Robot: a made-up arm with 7 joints. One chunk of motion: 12 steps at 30 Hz.
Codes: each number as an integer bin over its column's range. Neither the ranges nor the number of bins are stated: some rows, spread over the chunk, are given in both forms.
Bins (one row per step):
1: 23 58 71 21 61 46 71
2: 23 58 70 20 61 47 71
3: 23 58 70 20 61 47 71
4: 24 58 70 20 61 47 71
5: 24 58 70 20 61 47 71
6: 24 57 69 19 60 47 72
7: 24 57 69 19 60 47 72
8: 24 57 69 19 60 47 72
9: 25 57 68 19 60 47 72
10: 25 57 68 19 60 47 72
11: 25 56 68 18 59 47 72
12: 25 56 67 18 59 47 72
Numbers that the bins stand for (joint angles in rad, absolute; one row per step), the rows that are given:
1: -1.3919 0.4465 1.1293 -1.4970 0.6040 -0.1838 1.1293
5: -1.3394 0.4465 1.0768 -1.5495 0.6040 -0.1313 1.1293
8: -1.3394 0.3939 1.0242 -1.6020 0.5515 -0.1313 1.1818
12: -1.2869 0.3414 0.9192 -1.6545 0.4990 -0.1313 1.1818
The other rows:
2: -1.3919 0.4465 1.0768 -1.5495 0.6040 -0.1313 1.1293
3: -1.3919 0.4465 1.0768 -1.5495 0.6040 -0.1313 1.1293
4: -1.3394 0.4465 1.0768 -1.5495 0.6040 -0.1313 1.1293
6: -1.3394 0.3939 1.0242 -1.6020 0.5515 -0.1313 1.1818
7: -1.3394 0.3939 1.0242 -1.6020 0.5515 -0.1313 1.1818
9: -1.2869 0.3939 0.9717 -1.6020 0.5515 -0.1313 1.1818
10: -1.2869 0.3939 0.9717 -1.6020 0.5515 -0.1313 1.1818
11: -1.2869 0.3414 0.9717 -1.6545 0.4990 -0.1313 1.1818

